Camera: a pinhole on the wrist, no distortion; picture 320 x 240 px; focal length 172.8 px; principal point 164.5 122.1 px. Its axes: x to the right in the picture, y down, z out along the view. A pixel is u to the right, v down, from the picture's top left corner.
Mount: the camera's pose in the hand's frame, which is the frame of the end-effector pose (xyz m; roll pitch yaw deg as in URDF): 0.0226 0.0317 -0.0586 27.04 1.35 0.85
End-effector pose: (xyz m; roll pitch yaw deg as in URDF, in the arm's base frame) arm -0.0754 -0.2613 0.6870 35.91 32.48 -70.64
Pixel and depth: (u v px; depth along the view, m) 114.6 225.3 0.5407
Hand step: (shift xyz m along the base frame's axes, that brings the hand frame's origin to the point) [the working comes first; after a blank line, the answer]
In the camera's frame: -0.1561 0.3229 0.5407

-0.2059 -0.2538 0.4911
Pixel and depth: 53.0 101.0 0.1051
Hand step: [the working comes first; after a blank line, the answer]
In the camera's frame: -0.0678 -0.0128 0.1051

-0.0491 0.0158 0.0296
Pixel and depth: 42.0 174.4 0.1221
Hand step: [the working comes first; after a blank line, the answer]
In the camera's frame: -0.0866 0.0370 0.1221

-0.0383 0.0063 0.0836
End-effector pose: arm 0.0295 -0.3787 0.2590 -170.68 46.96 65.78
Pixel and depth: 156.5 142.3 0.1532
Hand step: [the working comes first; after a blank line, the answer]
In the camera's frame: -0.0071 0.0179 0.1532

-0.0514 -0.0274 -0.0700
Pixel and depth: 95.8 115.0 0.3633
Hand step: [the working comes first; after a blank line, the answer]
In the camera's frame: -0.1444 -0.0149 0.3633

-0.2739 -0.1479 -0.0781
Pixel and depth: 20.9 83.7 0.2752
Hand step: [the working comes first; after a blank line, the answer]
In the camera's frame: -0.2287 -0.0612 0.2752

-0.2570 -0.1429 0.0511
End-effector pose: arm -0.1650 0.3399 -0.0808 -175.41 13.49 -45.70
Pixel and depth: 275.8 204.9 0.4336
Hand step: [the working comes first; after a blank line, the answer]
In the camera's frame: 0.2793 0.2078 0.4336

0.1517 -0.1420 -0.4775
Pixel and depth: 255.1 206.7 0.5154
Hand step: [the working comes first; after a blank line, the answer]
In the camera's frame: 0.2702 0.2523 0.5154

0.1355 -0.1181 -0.5666
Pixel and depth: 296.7 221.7 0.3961
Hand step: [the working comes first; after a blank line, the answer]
In the camera's frame: 0.3030 0.2283 0.3961

0.1438 -0.1876 -0.4617
